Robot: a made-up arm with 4 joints. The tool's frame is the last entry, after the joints. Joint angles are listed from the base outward. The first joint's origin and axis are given. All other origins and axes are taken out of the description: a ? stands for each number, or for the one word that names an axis. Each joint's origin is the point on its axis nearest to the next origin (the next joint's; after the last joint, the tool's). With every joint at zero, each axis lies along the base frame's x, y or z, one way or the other. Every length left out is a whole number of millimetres.
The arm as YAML. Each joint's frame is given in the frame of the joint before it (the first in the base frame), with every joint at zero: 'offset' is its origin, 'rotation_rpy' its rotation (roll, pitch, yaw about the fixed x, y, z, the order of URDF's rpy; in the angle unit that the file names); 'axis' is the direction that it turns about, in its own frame. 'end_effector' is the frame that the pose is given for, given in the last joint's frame.
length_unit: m
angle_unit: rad
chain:
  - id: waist
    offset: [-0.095, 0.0, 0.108]
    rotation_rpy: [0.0, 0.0, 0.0]
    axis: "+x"
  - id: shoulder
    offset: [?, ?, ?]
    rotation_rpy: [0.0, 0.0, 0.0]
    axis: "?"
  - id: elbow
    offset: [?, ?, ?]
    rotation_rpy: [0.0, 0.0, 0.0]
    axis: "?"
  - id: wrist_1
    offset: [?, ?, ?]
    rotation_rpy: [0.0, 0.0, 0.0]
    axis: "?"
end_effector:
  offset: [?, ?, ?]
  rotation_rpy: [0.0, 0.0, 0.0]
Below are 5 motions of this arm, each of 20 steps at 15 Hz.
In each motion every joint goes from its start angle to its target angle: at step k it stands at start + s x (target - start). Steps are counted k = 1, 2, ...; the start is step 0. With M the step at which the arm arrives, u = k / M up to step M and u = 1 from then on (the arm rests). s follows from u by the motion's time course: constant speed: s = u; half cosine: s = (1 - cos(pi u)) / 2; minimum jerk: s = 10 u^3 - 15 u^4 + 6 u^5.
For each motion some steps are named. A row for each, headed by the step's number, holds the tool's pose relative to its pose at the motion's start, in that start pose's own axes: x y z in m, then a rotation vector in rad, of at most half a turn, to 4 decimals.
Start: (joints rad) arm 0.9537 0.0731 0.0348 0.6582
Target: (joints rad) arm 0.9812 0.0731 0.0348 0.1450
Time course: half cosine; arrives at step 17
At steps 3, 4, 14, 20:
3: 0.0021 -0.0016 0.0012 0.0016 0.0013 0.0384
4: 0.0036 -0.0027 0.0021 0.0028 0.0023 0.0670
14: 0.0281 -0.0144 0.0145 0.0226 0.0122 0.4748
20: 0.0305 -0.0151 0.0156 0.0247 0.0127 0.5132

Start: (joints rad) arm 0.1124 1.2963 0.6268 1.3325
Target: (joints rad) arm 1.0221 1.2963 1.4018 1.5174
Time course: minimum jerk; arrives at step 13
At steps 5, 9, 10, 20:
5: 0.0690 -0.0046 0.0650 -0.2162 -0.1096 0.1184
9: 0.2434 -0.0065 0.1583 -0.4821 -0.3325 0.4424
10: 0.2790 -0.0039 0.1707 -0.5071 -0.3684 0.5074
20: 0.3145 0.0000 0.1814 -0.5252 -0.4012 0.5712

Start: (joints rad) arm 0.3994 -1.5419 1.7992 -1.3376
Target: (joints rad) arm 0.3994 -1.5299 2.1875 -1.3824
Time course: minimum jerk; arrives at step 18
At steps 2, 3, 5, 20:
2: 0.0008 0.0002 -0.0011 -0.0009 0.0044 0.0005
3: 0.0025 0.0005 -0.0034 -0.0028 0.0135 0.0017
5: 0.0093 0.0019 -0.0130 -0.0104 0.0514 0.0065
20: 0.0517 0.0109 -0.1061 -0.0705 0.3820 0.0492

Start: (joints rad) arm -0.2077 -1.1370 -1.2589 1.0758
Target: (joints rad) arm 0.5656 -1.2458 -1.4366 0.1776
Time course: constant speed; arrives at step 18
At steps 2, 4, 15, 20:
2: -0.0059 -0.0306 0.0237 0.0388 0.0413 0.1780
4: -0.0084 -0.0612 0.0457 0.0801 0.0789 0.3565
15: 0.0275 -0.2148 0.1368 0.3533 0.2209 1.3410
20: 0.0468 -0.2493 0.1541 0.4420 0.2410 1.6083

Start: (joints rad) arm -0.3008 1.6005 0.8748 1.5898
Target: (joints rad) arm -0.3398 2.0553 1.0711 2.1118
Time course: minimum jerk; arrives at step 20
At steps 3, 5, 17, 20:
3: -0.0038 0.0041 0.0000 -0.0085 -0.0054 -0.0224
5: -0.0146 0.0163 -0.0001 -0.0329 -0.0216 -0.0870
17: -0.1005 0.1651 -0.0299 -0.2904 -0.2709 -0.7826
20: -0.1020 0.1697 -0.0315 -0.2976 -0.2805 -0.8027

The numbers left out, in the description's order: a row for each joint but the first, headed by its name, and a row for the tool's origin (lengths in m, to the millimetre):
shoulder: xyz 0.0 0.352 0.066, axis -z
elbow: xyz -0.184 -0.043 0.0, axis -x
wrist_1: xyz 0.0 0.287 0.185, axis -z
tool: xyz -0.031 -0.044 0.0

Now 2 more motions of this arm.
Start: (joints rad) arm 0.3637 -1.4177 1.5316 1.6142
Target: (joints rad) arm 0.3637 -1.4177 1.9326 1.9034
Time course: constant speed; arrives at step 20
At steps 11, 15, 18, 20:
11: -0.0391 0.0041 -0.0758 0.0271 -0.2191 -0.1584
15: -0.0488 0.0060 -0.1056 0.0456 -0.2979 -0.2153
18: -0.0543 0.0075 -0.1284 0.0625 -0.3565 -0.2574
20: -0.0572 0.0087 -0.1437 0.0752 -0.3953 -0.2853

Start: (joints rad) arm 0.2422 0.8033 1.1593 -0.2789
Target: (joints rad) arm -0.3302 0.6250 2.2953 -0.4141
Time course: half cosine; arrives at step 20
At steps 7, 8, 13, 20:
7: 0.0479 0.1083 -0.1465 -0.4245 0.0513 -0.0582
8: 0.0628 0.1265 -0.1891 -0.5359 0.0724 -0.0775
13: 0.1438 0.1454 -0.4134 -1.1076 0.2359 -0.2074
20: 0.1905 0.0878 -0.5483 -1.4944 0.4081 -0.3313

